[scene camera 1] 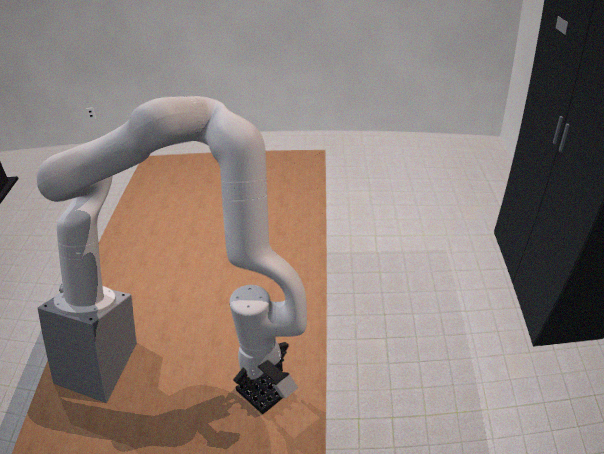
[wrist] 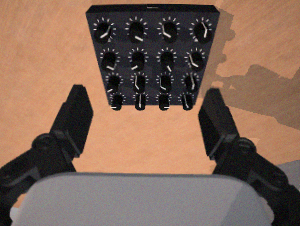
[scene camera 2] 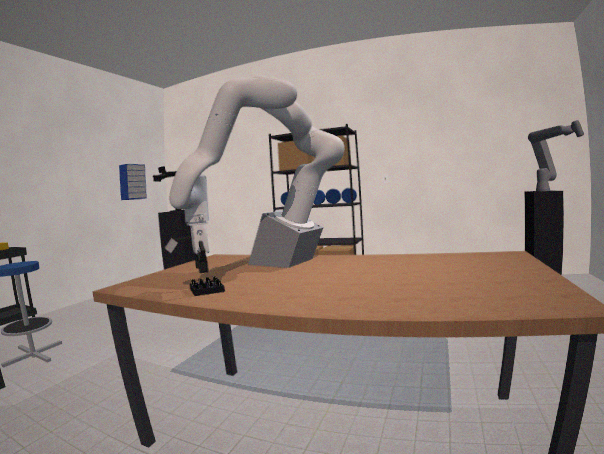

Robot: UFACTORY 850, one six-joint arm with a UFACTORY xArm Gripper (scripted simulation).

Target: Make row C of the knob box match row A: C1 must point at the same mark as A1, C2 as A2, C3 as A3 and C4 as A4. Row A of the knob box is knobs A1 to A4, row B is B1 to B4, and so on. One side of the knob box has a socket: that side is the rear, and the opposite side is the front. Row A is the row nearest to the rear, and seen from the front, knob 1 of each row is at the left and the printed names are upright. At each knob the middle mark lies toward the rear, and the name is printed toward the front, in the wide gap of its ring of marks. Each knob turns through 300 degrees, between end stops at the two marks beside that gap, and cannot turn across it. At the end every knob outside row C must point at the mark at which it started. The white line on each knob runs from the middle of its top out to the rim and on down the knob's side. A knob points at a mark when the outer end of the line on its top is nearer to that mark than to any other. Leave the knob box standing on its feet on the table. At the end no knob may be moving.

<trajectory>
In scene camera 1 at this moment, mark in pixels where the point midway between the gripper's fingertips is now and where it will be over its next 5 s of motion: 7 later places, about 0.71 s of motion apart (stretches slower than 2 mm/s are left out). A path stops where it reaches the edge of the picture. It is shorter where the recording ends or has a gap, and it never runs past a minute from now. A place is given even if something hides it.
The gripper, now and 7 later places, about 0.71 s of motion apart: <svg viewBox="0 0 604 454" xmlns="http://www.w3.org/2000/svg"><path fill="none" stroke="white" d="M264 378L259 373L252 367L253 366L255 365L258 364L261 363L263 362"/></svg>
</trajectory>
